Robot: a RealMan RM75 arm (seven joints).
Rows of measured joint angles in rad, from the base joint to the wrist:
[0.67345 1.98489 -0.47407 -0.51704 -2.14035 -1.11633 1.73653]
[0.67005 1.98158 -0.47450 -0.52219 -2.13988 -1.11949 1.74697]
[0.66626 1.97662 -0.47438 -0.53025 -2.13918 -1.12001 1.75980]
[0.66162 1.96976 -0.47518 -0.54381 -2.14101 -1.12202 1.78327]
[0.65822 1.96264 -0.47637 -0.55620 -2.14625 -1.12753 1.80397]
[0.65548 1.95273 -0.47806 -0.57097 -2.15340 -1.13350 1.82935]
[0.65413 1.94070 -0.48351 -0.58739 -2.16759 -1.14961 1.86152]
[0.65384 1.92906 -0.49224 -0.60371 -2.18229 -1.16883 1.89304]
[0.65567 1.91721 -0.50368 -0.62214 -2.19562 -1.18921 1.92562]
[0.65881 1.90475 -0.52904 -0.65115 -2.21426 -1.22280 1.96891]
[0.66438 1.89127 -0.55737 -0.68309 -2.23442 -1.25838 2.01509]
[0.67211 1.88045 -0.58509 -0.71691 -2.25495 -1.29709 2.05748]
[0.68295 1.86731 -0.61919 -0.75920 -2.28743 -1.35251 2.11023]
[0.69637 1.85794 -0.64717 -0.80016 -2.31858 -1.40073 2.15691]
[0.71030 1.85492 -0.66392 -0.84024 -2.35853 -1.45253 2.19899]
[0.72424 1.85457 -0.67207 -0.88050 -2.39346 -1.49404 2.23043]
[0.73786 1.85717 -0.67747 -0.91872 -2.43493 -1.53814 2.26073]
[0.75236 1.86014 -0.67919 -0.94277 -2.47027 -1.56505 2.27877]
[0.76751 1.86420 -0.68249 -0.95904 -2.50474 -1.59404 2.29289]
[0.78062 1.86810 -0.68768 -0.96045 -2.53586 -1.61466 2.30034]
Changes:
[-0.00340 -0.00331 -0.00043 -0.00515 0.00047 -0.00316 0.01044]
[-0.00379 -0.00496 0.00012 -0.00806 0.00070 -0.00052 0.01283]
[-0.00464 -0.00686 -0.00080 -0.01356 -0.00183 -0.00201 0.02347]
[-0.00340 -0.00712 -0.00119 -0.01239 -0.00524 -0.00551 0.02070]
[-0.00274 -0.00991 -0.00169 -0.01477 -0.00715 -0.00597 0.02538]
[-0.00135 -0.01203 -0.00545 -0.01642 -0.01419 -0.01611 0.03217]
[-0.00029 -0.01164 -0.00873 -0.01632 -0.01470 -0.01922 0.03152]
[0.00183 -0.01185 -0.01144 -0.01843 -0.01333 -0.02038 0.03258]
[0.00314 -0.01246 -0.02536 -0.02901 -0.01864 -0.03359 0.04329]
[0.00557 -0.01348 -0.02833 -0.03194 -0.02016 -0.03558 0.04618]
[0.00773 -0.01082 -0.02772 -0.03382 -0.02053 -0.03871 0.04239]
[0.01084 -0.01314 -0.03410 -0.04229 -0.03248 -0.05542 0.05275]
[0.01342 -0.00937 -0.02798 -0.04096 -0.03115 -0.04822 0.04668]
[0.01393 -0.00302 -0.01675 -0.04008 -0.03995 -0.05180 0.04208]
[0.01394 -0.00035 -0.00815 -0.04026 -0.03493 -0.04151 0.03144]
[0.01362 0.00260 -0.00540 -0.03822 -0.04147 -0.04410 0.03030]
[0.01450 0.00297 -0.00172 -0.02405 -0.03534 -0.02691 0.01804]
[0.01515 0.00406 -0.00330 -0.01627 -0.03447 -0.02899 0.01412]
[0.01311 0.00390 -0.00519 -0.00141 -0.03112 -0.02062 0.00745]

